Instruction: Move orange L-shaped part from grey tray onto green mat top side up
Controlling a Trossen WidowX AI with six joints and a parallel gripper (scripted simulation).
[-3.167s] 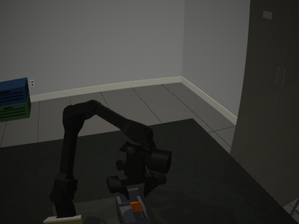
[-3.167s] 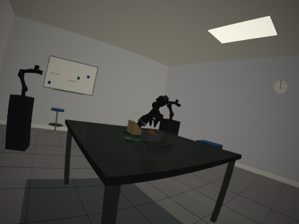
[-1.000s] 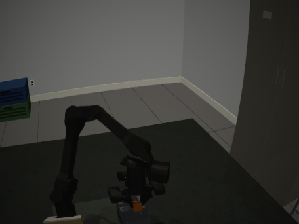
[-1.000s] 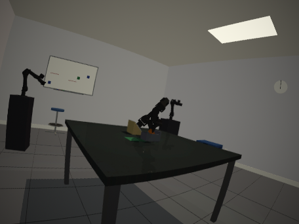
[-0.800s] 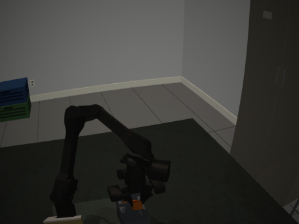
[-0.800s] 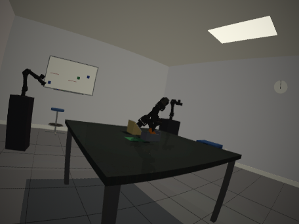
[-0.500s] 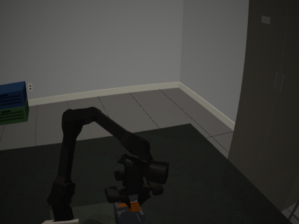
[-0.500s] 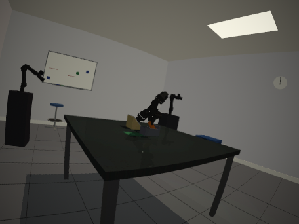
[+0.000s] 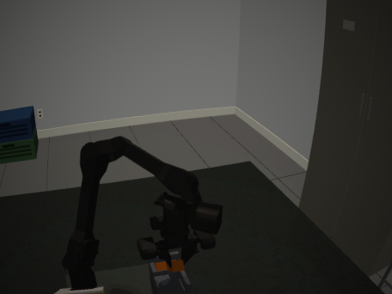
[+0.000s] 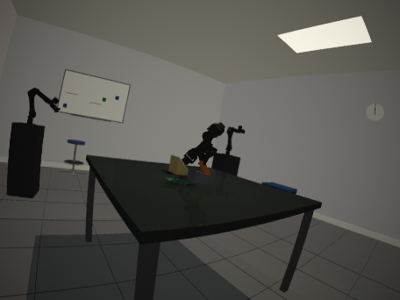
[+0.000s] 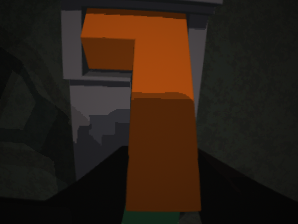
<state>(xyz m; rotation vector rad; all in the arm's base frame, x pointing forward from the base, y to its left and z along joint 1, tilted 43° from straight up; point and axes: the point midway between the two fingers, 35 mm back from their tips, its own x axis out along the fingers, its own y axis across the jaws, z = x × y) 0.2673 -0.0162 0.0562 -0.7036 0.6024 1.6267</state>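
The green mat is 14 cm to the right of my gripper tip and 13 cm below it. From my gripper tip the other things lie so: orange L-shaped part: 3 cm to the left, 3 cm below, 2 cm behind.
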